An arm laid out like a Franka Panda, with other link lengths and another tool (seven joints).
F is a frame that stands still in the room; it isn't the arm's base.
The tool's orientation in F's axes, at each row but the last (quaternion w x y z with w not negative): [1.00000 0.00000 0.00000 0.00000]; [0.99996 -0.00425 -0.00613 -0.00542]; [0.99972 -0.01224 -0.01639 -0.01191]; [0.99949 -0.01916 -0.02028 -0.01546]
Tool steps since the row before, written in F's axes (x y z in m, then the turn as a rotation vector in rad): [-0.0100 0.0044 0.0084 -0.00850 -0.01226 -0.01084]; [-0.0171 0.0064 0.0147 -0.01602 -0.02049 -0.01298]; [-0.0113 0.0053 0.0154 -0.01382 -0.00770 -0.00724]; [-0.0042 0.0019 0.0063 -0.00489 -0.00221 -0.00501]
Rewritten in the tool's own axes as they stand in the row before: [-0.0100 0.0044 0.0084 -0.00850 -0.01226 -0.01084]; [-0.0170 0.0061 0.0150 -0.01596 -0.02055 -0.01296]; [-0.0109 0.0047 0.0159 -0.01387 -0.00786 -0.00698]; [-0.0040 0.0015 0.0065 -0.00502 -0.00217 -0.00489]
